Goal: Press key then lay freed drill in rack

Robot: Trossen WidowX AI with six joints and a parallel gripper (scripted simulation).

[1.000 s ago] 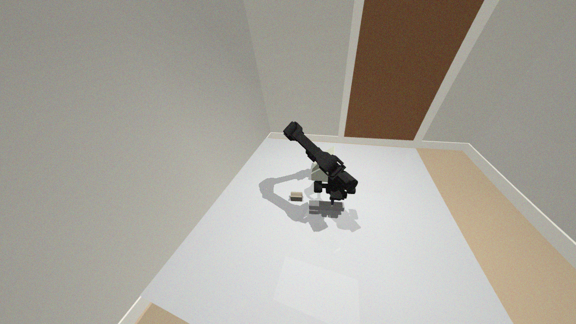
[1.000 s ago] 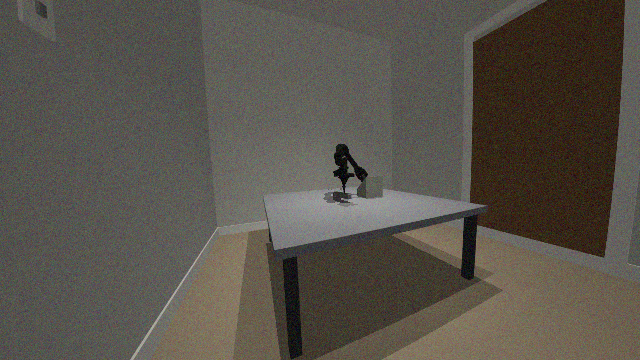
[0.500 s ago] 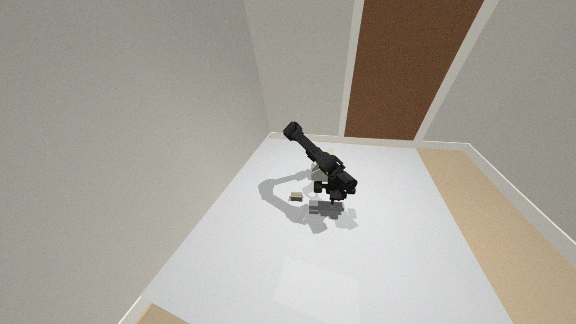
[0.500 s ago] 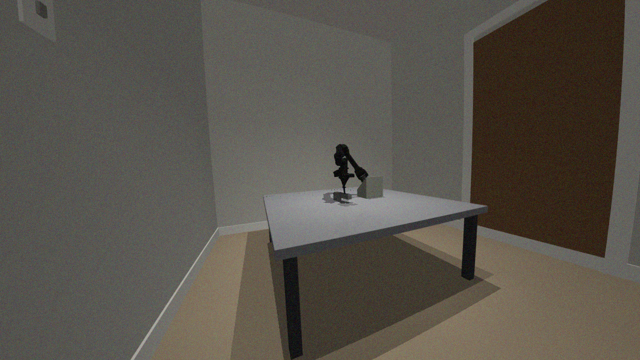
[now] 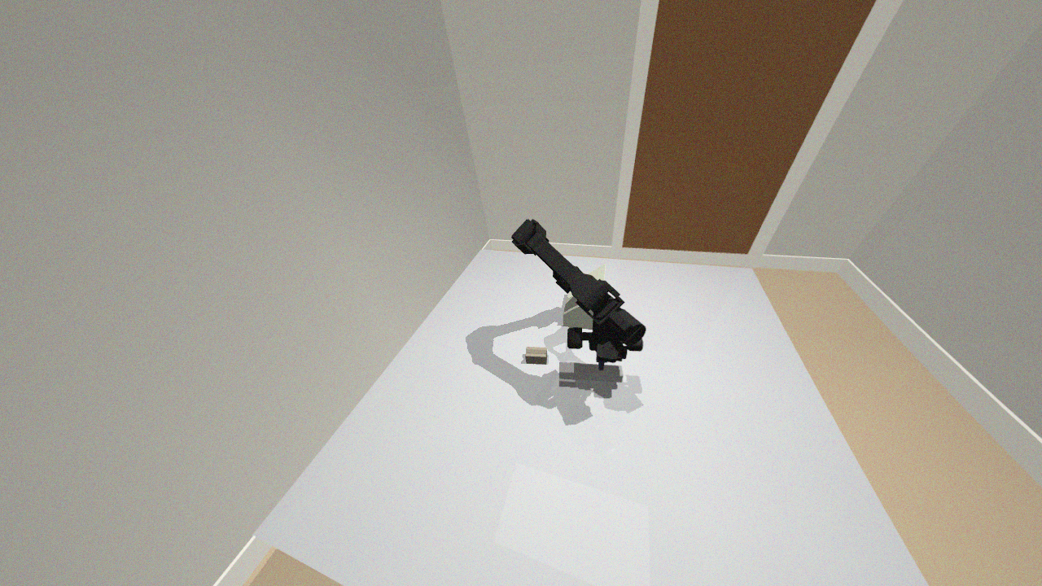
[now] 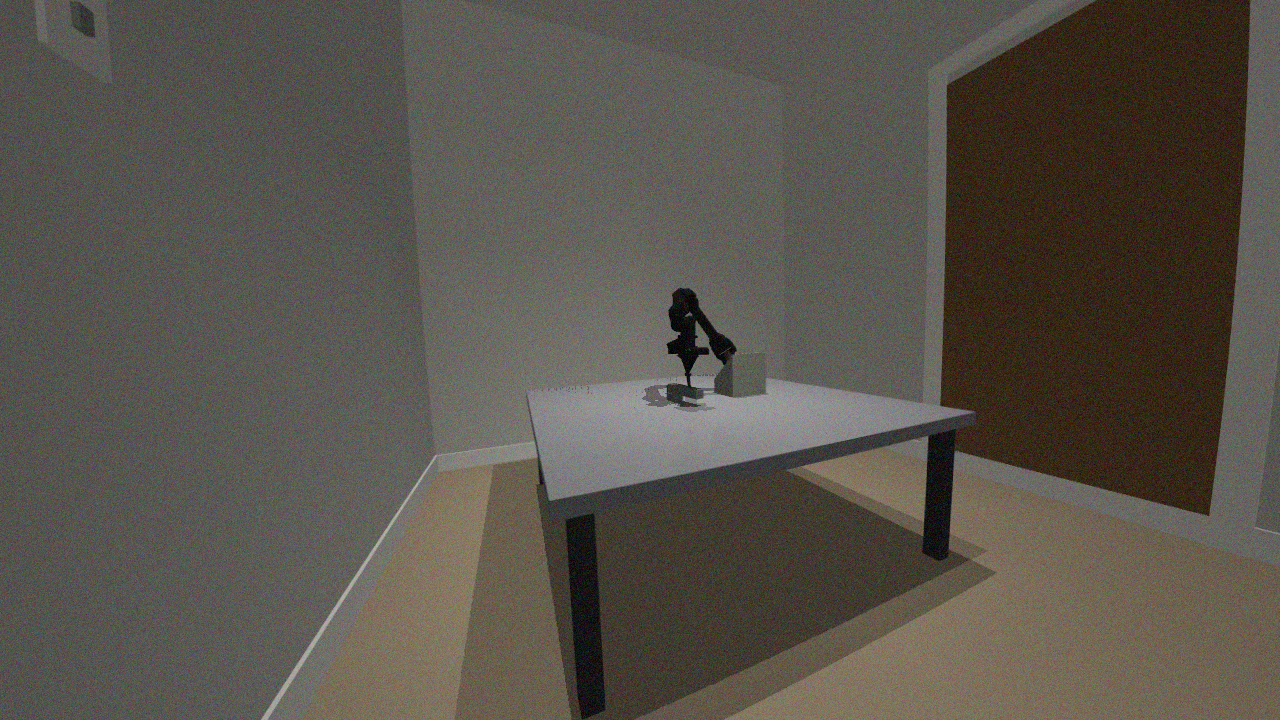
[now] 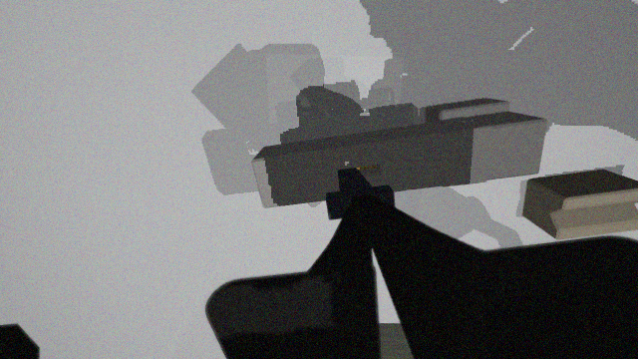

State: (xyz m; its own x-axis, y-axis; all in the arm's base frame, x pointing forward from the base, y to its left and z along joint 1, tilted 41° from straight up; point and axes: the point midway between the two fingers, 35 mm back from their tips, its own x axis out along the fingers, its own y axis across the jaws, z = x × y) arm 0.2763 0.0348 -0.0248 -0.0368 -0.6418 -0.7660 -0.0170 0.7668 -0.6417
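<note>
Right now my gripper tip is 70 mm above the drill and 50 mm to the left of it. Round my gripper tip: rack (200 mm to the right, 100 mm below, 70 mm behind); dark key (30 mm below).
</note>
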